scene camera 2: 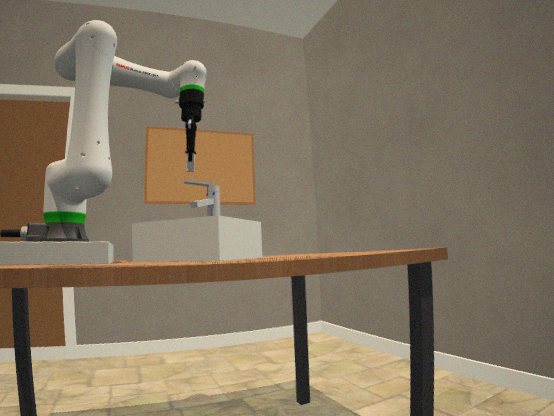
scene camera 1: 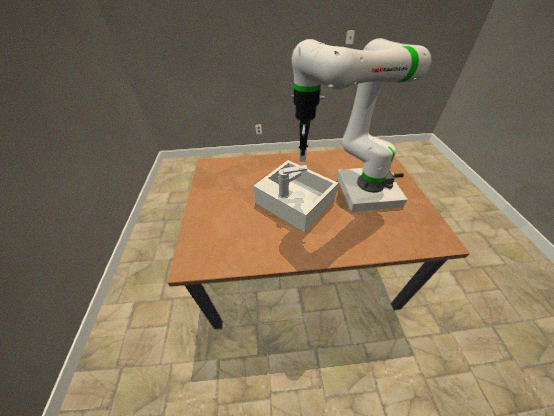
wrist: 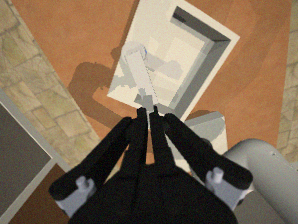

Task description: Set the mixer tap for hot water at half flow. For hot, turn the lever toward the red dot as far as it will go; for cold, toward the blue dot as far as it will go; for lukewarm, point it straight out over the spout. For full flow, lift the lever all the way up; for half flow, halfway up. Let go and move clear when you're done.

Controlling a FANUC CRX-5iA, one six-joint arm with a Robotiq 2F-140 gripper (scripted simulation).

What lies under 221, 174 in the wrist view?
My gripper.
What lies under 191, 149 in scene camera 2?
My gripper.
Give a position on a white sink block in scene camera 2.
At 212, 238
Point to a lever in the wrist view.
135, 60
